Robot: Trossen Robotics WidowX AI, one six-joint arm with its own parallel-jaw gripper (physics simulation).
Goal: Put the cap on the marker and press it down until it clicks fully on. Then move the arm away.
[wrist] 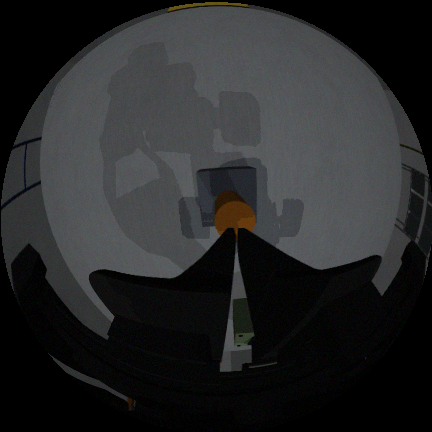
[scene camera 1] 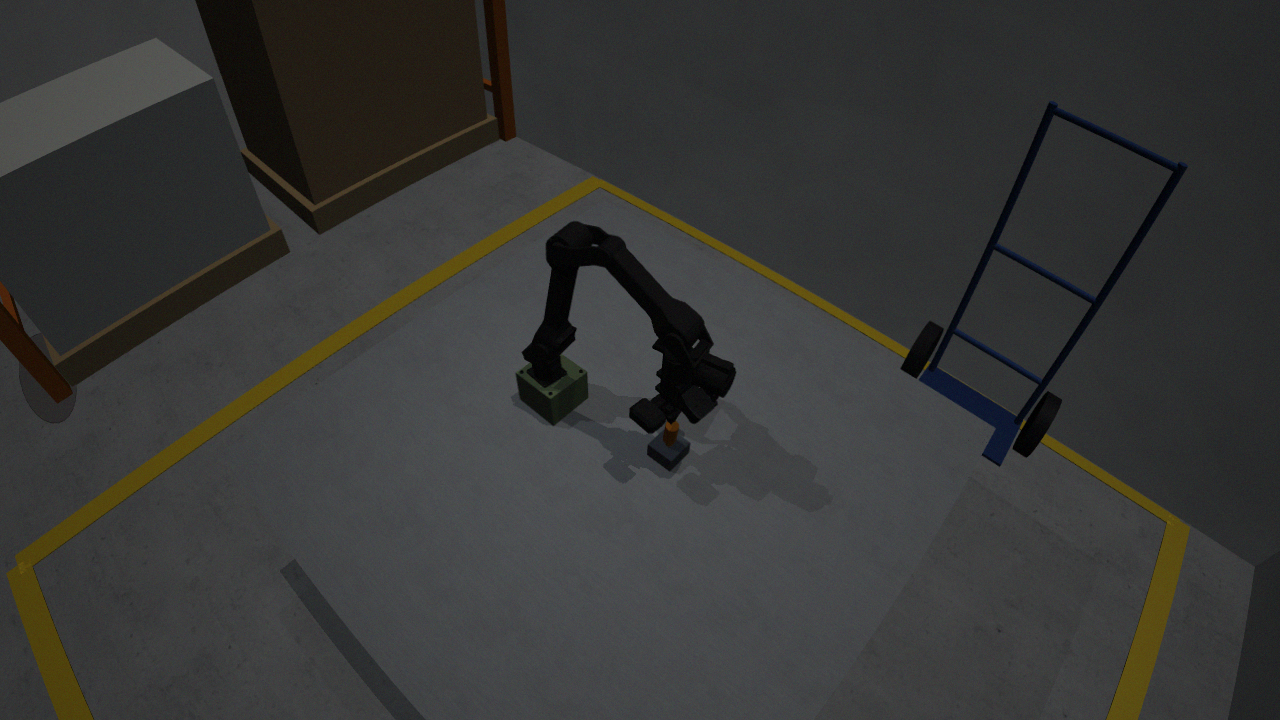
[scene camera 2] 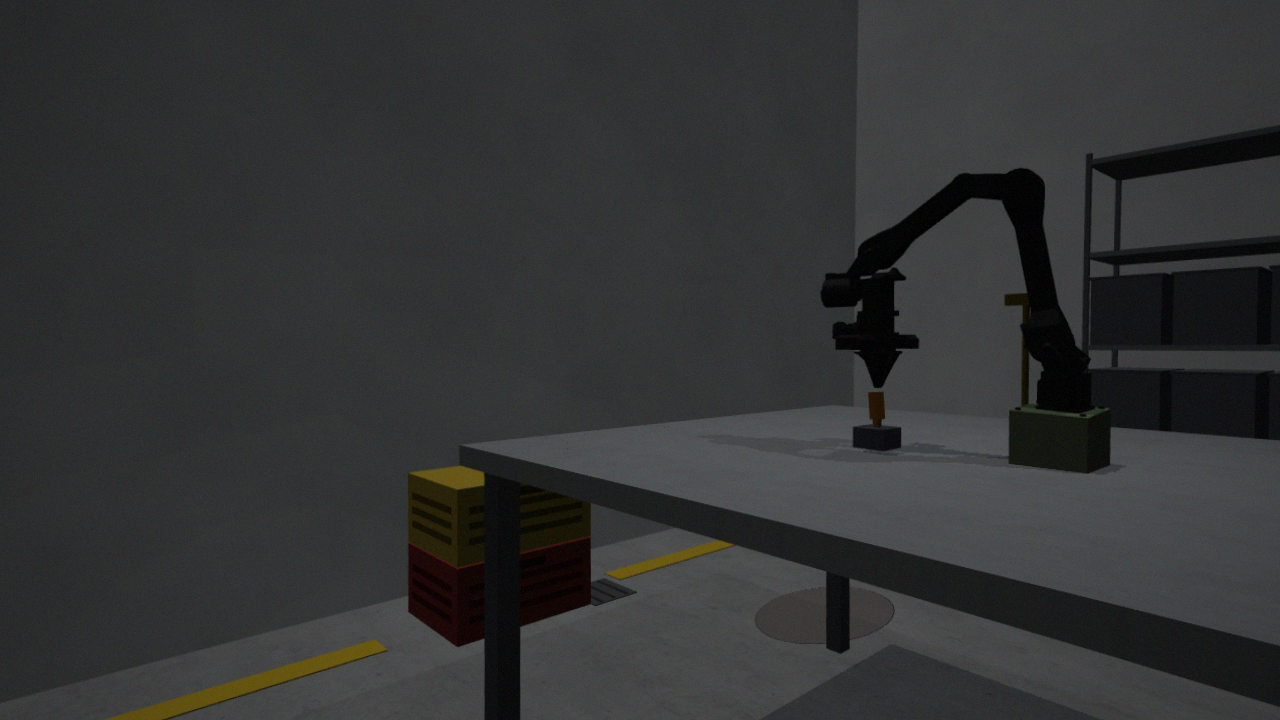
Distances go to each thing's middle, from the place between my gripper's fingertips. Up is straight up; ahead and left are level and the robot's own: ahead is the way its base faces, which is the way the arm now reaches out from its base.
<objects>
Now: hand 30 mm above the orange cap (wrist: 230,210) and 10 mm short of it. The rest, counted from my hand: dark grey block (scene camera 2: 885,438) (90 mm below).
</objects>
